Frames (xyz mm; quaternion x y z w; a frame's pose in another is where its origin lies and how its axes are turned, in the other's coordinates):
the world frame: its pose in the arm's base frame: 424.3 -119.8 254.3 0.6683 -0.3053 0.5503 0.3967
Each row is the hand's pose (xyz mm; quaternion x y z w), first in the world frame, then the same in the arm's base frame.
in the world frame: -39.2 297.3 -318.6 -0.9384 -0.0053 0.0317 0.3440
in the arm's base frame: 7.9 6.7 299.1 -0.1491 -0.6447 -0.0882 0.7445
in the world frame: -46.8 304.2 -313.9 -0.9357 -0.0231 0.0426 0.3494
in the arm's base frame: 2.8 -1.0 292.6 -0.1380 -0.6592 -0.0919 0.7334
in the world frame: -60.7 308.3 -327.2 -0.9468 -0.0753 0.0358 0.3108
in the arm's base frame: -10.1 8.1 280.9 -0.1374 -0.6697 -0.1541 0.7133
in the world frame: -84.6 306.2 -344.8 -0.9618 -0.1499 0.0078 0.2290
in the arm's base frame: -22.0 23.7 258.5 -0.1484 -0.6638 -0.2647 0.6835
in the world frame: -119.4 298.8 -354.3 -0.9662 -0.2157 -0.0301 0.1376
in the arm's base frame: -27.7 34.6 223.8 -0.1634 -0.6392 -0.3754 0.6510
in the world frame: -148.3 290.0 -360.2 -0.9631 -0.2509 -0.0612 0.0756
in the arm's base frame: -29.2 43.3 194.3 -0.1748 -0.6117 -0.4444 0.6307
